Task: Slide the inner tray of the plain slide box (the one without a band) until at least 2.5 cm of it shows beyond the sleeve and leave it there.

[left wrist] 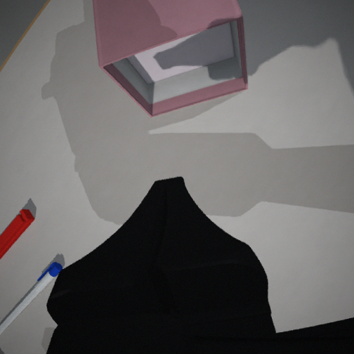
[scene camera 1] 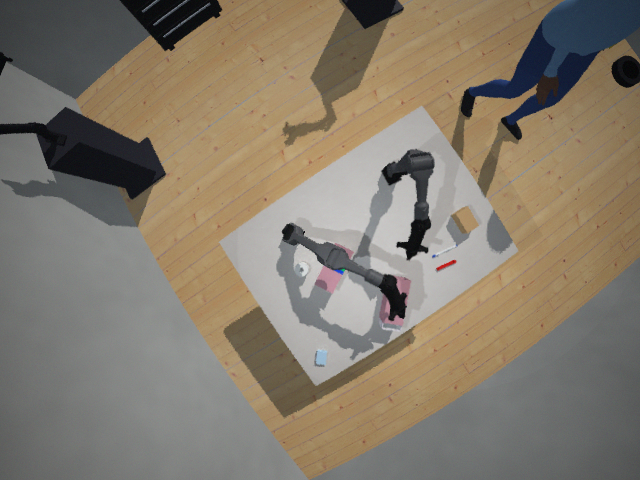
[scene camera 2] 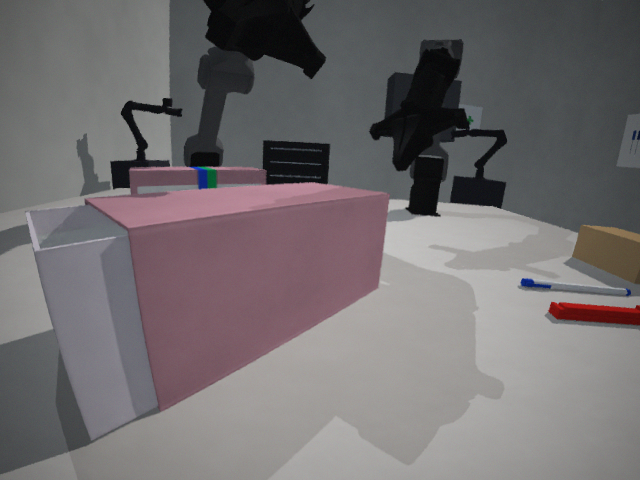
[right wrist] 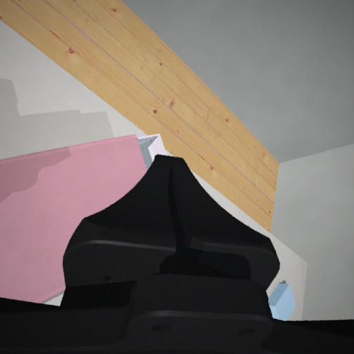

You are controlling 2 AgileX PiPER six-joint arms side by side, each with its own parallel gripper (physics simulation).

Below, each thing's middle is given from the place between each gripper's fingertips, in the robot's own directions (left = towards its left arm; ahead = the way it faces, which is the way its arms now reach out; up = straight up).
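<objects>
The light blue block (right wrist: 281, 301) is 6 cm ahead of my right hand, 48 cm to the right of it and 20 cm below it. As for the white-and-blue pen (scene camera 2: 524, 282), my right hand is 10 cm past it, 40 cm to the right of it and 21 cm above it.
Counted from my left hand, the light blue block is 26 cm ahead, 66 cm to the right and 12 cm below. My left hand is 10 cm short of the white-and-blue pen, 23 cm to the right of it and 12 cm above it.
</objects>
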